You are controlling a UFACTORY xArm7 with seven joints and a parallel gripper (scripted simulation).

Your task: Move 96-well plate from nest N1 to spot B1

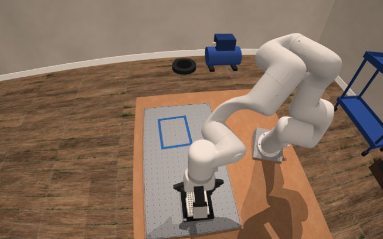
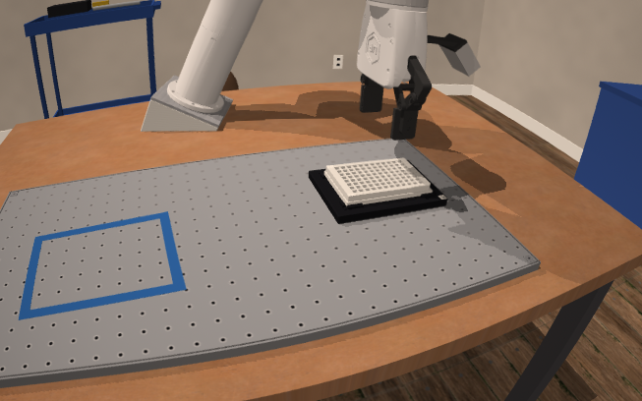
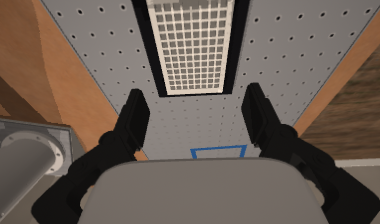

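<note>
The white 96-well plate lies 90 mm below my hand. From my hand the other things lie so: black plate nest (110 mm below).
</note>
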